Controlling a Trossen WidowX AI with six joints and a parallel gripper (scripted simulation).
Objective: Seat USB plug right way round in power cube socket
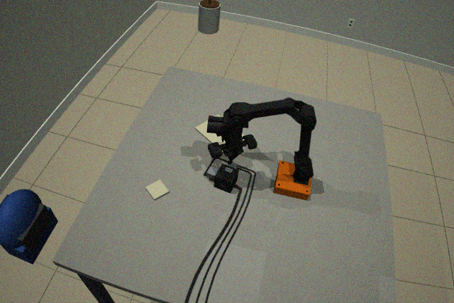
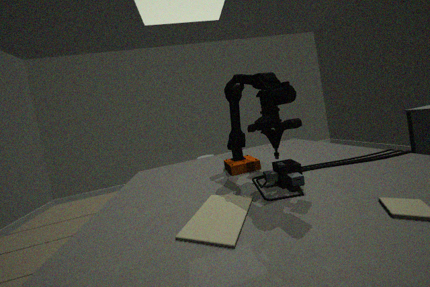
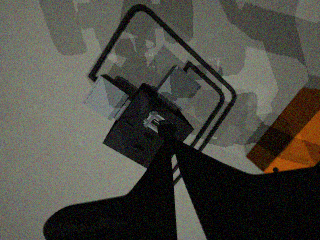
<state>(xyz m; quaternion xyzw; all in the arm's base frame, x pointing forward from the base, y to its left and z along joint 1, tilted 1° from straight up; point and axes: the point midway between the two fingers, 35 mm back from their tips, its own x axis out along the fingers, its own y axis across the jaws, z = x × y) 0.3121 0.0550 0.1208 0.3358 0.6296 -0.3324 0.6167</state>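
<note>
Right now my gripper tip is 10 mm above the dark USB plug. The rest, counted from my gripper tip: socket 10 mm to the left, 70 mm below.
</note>
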